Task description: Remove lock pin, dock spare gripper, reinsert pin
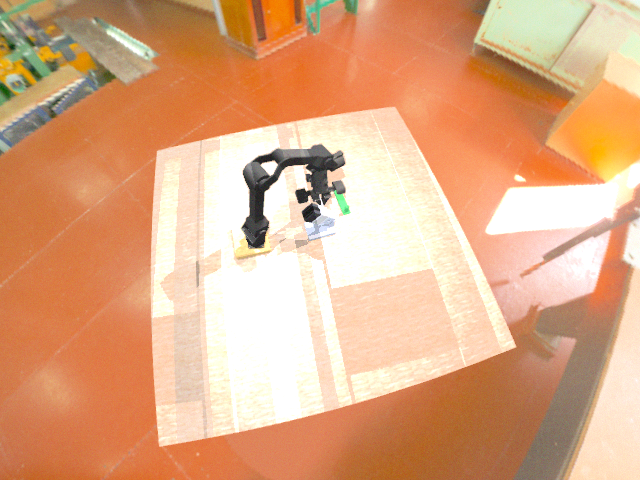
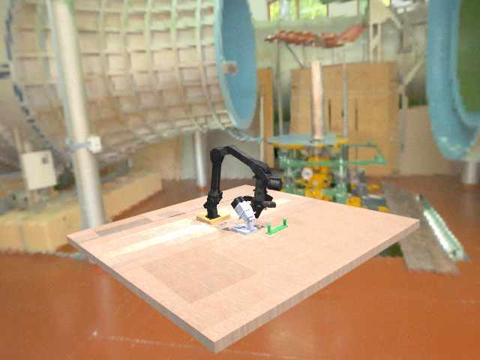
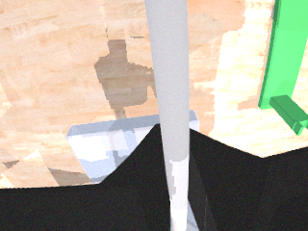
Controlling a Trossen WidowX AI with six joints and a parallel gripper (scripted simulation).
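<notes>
Now: the grey mount 6 cm to the right of my gripper tip and 1 cm ahead of it. From my gripper tip the other things lie so: spare gripper (7 cm to the right, 7 cm above, 2 cm behind); green cradle (9 cm ahead, 6 cm to the left, 3 cm below).
</notes>
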